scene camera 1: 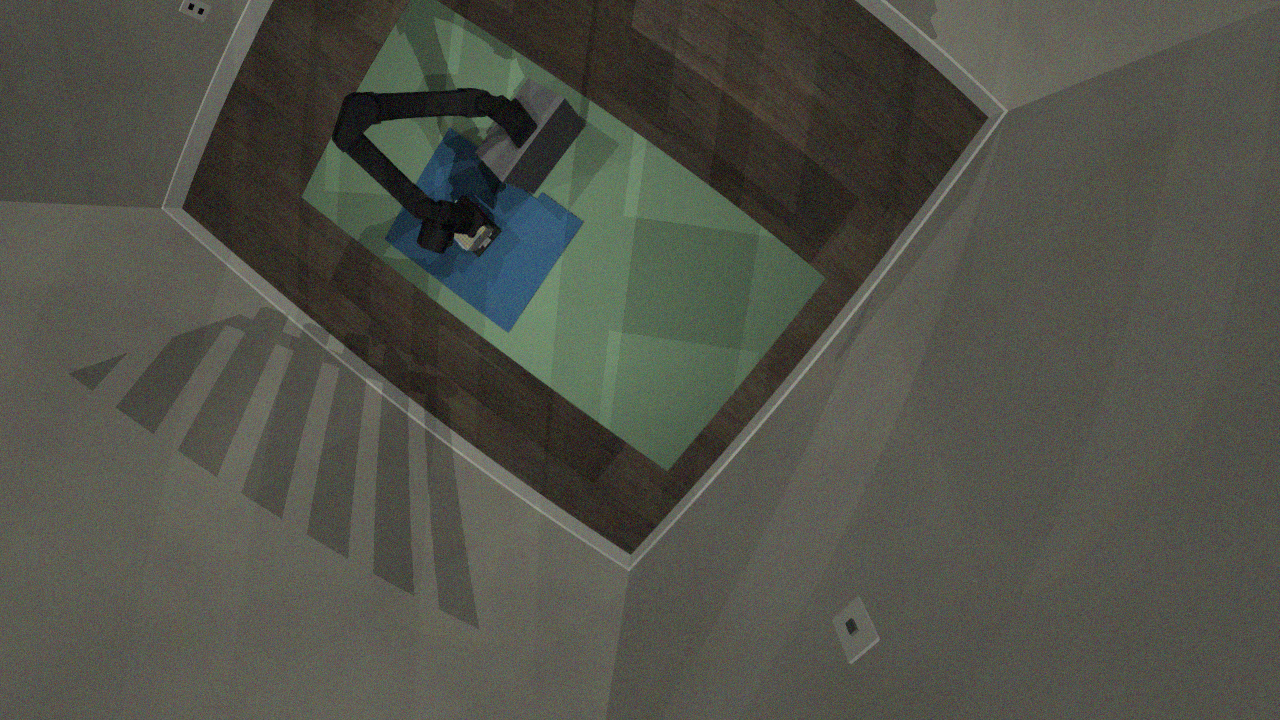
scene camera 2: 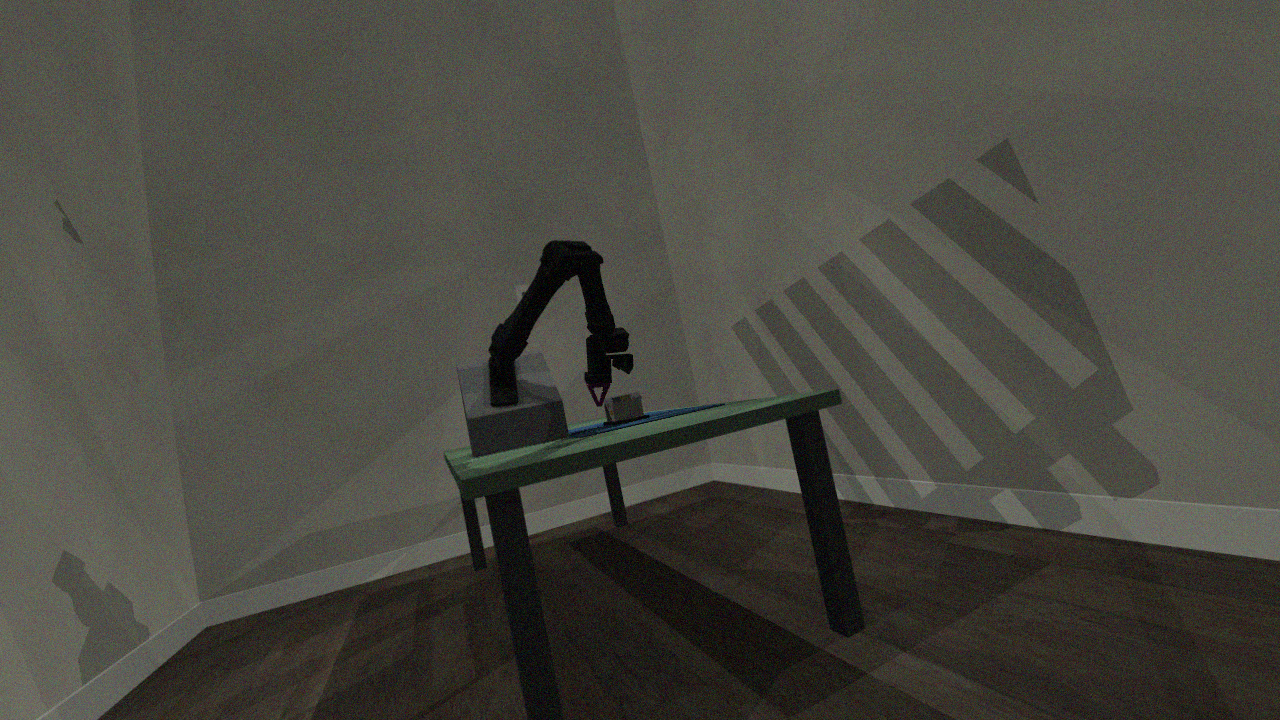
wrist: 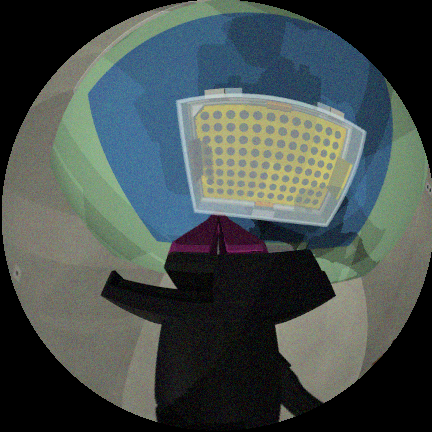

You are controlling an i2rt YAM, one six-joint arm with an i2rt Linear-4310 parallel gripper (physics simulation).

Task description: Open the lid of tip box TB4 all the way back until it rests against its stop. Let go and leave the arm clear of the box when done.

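Pixels of known places: gripper, between the fingertips: [scene camera 1: 487,220] [scene camera 2: 599,406] [wrist: 217,214]; arm's base, origin of its link: [scene camera 1: 518,123] [scene camera 2: 503,381].
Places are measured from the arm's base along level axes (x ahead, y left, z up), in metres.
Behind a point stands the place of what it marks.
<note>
The tip box [scene camera 1: 483,240] {x 0.322, y 0.086, z -0.156 m} [scene camera 2: 623,408] {x 0.308, y -0.036, z -0.138 m} [wrist: 270,160] {x 0.326, y 0.030, z -0.100 m} stands on the blue mat. In the wrist view its clear lid [wrist: 188,175] {x 0.313, y 0.083, z -0.100 m} lies closed over a yellow rack with rows of round holes. A small front tab [wrist: 263,213] {x 0.285, y 0.027, z -0.100 m} is at the near edge and two hinge pieces are at the far edge. No TB4 label is readable. My gripper [scene camera 2: 598,402] {x 0.260, y 0.068, z -0.120 m} [wrist: 217,214] {x 0.260, y 0.068, z -0.120 m} is shut and empty, its magenta fingertips together. In the wrist view the tips are at the near edge of the box, left of the tab; contact cannot be told. The wrist partly hides the box in scene camera 1.
The blue mat [scene camera 1: 528,286] {x 0.332, y 0.273, z -0.178 m} [scene camera 2: 677,412] {x 0.435, y -0.115, z -0.177 m} [wrist: 130,150] {x 0.326, y 0.219, z -0.178 m} lies on the green table [scene camera 1: 581,358] {x 0.378, y 0.533, z -0.180 m} [scene camera 2: 662,441] {x 0.244, y -0.570, z -0.196 m} [wrist: 90,185] {x 0.265, y 0.449, z -0.181 m}. The arm's base stands on a large grey block [scene camera 1: 547,147] {x -0.004, y 0.089, z -0.032 m} [scene camera 2: 514,429] {x 0.006, y -0.088, z -0.133 m} at one end of the table, beside the mat.
</note>
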